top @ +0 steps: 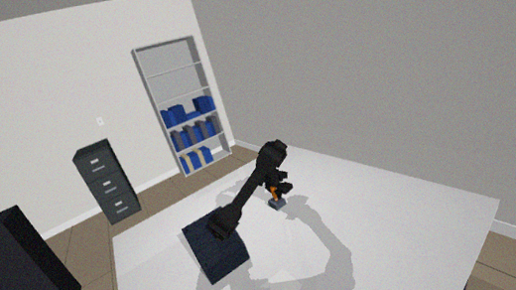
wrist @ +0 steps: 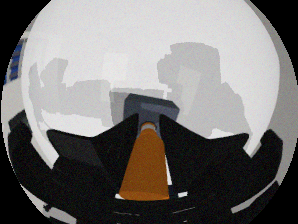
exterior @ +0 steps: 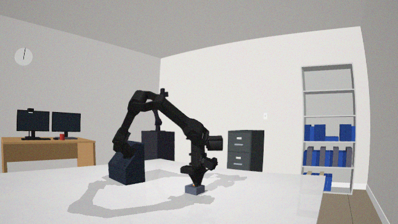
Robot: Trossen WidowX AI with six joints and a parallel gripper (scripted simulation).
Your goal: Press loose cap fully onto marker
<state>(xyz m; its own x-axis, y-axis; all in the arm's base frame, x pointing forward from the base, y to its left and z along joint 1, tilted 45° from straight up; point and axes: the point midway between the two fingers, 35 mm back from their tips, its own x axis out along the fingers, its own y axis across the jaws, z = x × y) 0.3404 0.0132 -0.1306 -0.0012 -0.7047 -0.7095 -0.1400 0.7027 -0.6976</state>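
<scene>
My gripper tip is now 10 mm past the orange cap and 50 mm below it.
</scene>
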